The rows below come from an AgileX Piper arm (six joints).
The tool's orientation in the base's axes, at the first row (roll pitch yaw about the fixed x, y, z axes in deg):
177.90 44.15 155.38
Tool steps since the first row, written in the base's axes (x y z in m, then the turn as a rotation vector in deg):
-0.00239 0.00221 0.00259 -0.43 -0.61 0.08
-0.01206 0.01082 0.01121 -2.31 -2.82 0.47
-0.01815 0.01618 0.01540 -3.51 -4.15 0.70
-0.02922 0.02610 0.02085 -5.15 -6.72 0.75
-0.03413 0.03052 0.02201 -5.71 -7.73 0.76
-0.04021 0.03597 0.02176 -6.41 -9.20 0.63
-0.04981 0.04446 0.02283 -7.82 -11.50 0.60
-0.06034 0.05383 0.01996 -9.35 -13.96 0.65
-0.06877 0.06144 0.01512 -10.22 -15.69 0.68
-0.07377 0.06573 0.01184 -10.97 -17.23 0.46
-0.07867 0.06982 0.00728 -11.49 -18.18 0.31
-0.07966 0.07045 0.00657 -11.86 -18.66 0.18
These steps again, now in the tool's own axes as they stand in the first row. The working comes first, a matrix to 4 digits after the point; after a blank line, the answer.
The tool's axes in the first row as the columns of a matrix, in the base's axes (used below as rounded here):
-0.6523 0.3931 0.6481
0.2989 0.9191 -0.2567
-0.6965 0.0263 -0.7170

0.00042 0.00116 -0.00397 0.04 -0.73 -0.18
0.00329 0.00550 -0.01863 0.34 -3.49 -1.11
0.00595 0.00814 -0.02696 0.56 -5.18 -1.71
0.01234 0.01305 -0.04059 0.83 -8.18 -2.15
0.01606 0.01521 -0.04574 0.88 -9.33 -2.26
0.02182 0.01783 -0.05090 0.99 -10.96 -2.24
0.02988 0.02188 -0.06006 1.25 -13.63 -2.55
0.04155 0.02628 -0.06724 1.47 -16.49 -2.94
0.05269 0.02983 -0.07118 1.50 -18.42 -3.08
0.05952 0.03172 -0.07317 1.69 -20.14 -3.02
0.06712 0.03344 -0.07413 1.85 -21.22 -3.00
0.06844 0.03361 -0.07442 2.03 -21.81 -3.03

